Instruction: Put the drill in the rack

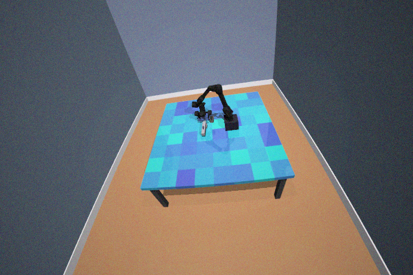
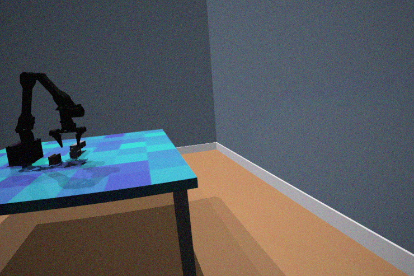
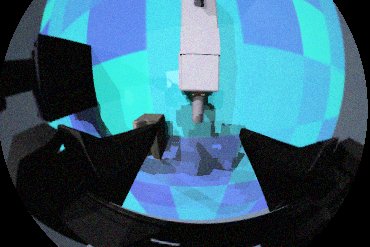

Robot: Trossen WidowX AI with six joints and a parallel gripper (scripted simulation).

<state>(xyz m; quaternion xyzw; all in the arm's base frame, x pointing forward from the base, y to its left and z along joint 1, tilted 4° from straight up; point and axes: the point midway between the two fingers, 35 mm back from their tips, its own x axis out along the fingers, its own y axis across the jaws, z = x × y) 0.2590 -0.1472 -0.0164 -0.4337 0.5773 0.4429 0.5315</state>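
Right now the drill shank is 70 mm to the left of my gripper tip, 20 mm below it and 10 mm ahead of it. Also, from my gripper tip: dark key 150 mm to the left, 30 mm ahead, 20 mm below; pale grey block 120 mm to the left, 30 mm below, 20 mm ahead; brown rack 80 mm behind, 50 mm below, 30 mm to the right.
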